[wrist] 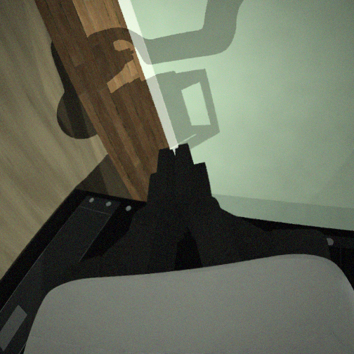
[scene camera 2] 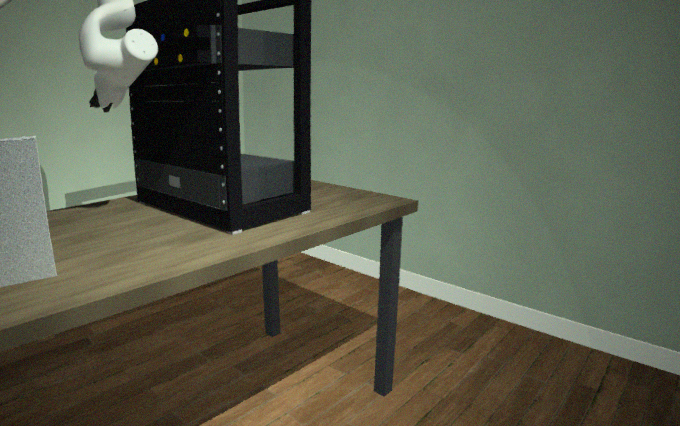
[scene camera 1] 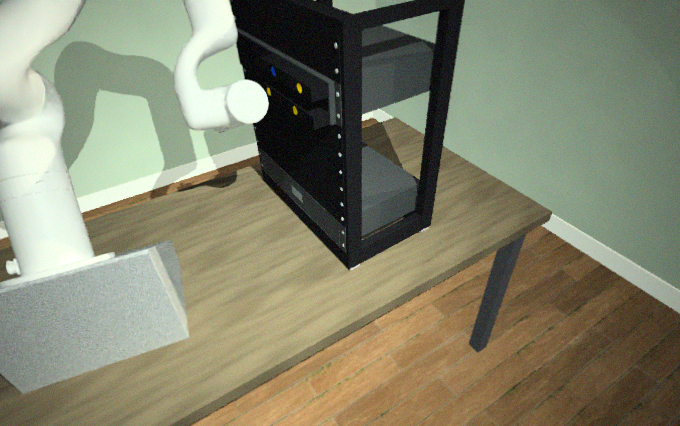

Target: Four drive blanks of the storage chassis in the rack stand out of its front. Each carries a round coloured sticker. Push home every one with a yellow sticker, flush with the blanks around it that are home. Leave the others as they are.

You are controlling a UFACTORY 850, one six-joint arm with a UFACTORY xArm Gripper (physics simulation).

I see my gripper (scene camera 2: 94, 104).
My gripper shows as well in the wrist view (wrist: 180, 165).
